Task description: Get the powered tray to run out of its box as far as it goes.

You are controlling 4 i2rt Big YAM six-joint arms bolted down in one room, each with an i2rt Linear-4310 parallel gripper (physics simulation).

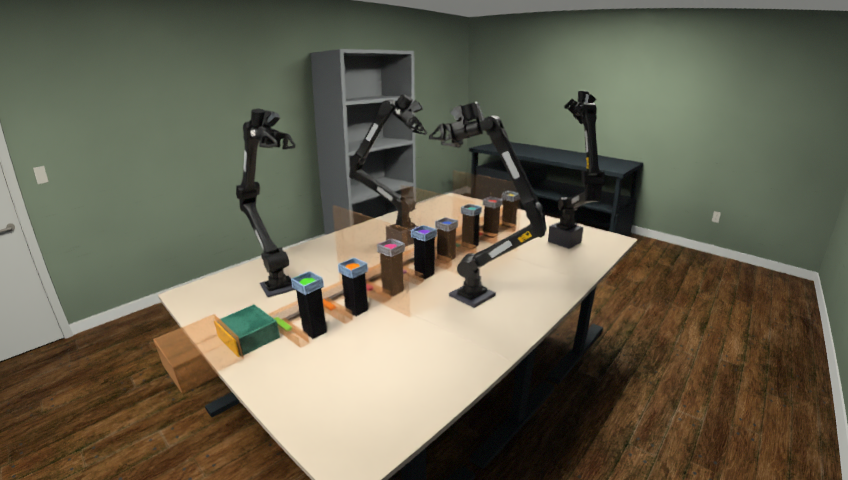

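Note:
A green box (249, 328) with a yellow front plate (227, 337) sits at the table's left end. The plate stands close against the box; how far any tray inside is out cannot be told. The gripper of the left arm (288, 143), the gripper of the back middle arm (421, 129), the gripper of the front middle arm (439, 136) and the gripper of the right arm (570, 107) all hang high above the table, away from the box. Their finger openings are too small to tell.
Several dark pillars with coloured tops, such as a green-topped pillar (312, 312) and an orange-topped pillar (355, 293), stand in a row along the table (380, 380). Clear orange panels (357, 228) stand among them. A brown box (185, 359) is at the table's left end.

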